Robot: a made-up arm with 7 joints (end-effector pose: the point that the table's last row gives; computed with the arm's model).
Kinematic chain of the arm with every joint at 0, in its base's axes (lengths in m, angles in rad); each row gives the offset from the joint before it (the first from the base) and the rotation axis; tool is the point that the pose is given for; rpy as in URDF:
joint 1: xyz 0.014 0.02 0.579 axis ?
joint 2: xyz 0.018 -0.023 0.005 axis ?
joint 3: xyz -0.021 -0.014 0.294 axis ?
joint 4: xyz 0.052 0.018 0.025 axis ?
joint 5: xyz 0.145 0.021 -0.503 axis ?
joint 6: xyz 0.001 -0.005 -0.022 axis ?
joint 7: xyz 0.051 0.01 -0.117 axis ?
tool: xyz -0.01 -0.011 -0.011 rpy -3.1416 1.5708 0
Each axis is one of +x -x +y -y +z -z.
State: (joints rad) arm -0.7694 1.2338 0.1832 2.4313 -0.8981 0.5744 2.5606
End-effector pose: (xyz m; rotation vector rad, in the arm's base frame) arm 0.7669 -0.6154 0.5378 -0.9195 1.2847 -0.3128
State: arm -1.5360 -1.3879 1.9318 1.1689 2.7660 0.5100 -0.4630
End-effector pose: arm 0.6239 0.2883 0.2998 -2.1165 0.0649 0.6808
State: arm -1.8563 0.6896 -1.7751 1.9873 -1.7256 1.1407 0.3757
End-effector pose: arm -0.6156 -0.1353 1.2564 2.2034 1.1274 1.8390
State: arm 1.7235 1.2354 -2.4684 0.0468 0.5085 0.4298 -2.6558
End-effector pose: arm 0.2875 -0.3058 0.6416 0.7587 0.3833 -1.4974
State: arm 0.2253 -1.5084 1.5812 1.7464 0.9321 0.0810 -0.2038
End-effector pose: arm -0.6861 0.5091 0.5858 1.4120 2.0952 0.8054
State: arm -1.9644 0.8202 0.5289 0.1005 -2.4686 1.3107 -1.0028
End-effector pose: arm 0.1165 -0.0463 0.1910 0.3494 1.4062 -1.2992
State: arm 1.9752 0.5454 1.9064 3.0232 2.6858 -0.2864 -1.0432
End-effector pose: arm -0.1930 0.4425 1.4254 1.1084 -0.4870 2.3392
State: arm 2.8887 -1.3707 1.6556 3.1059 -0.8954 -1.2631 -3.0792
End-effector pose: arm 0.8681 0.0073 0.5858 -2.0918 -0.3044 1.1036
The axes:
joint 1: +z
joint 2: +y
joint 3: +z
joint 4: -y
joint 5: -z
joint 6: +y
joint 7: -z

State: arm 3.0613 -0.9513 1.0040 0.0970 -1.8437 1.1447 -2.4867
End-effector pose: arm -0.3576 -0.1193 0.5458 -0.0690 -2.2702 1.0954
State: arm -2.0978 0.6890 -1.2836 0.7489 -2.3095 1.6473 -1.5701
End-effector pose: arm -0.6111 0.2296 0.5640 0.0161 -1.8023 1.0278
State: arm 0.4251 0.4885 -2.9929 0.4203 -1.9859 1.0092 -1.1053
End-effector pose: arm -0.4215 -0.2655 0.6509 -0.0908 -0.4807 2.7718
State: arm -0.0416 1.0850 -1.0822 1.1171 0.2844 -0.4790 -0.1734
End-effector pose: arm 0.3828 -0.6597 0.4256 1.9153 -1.4042 -1.1021
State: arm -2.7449 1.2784 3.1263 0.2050 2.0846 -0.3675 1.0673
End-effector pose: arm 0.3253 0.1469 0.8023 -0.0417 0.2638 0.0703
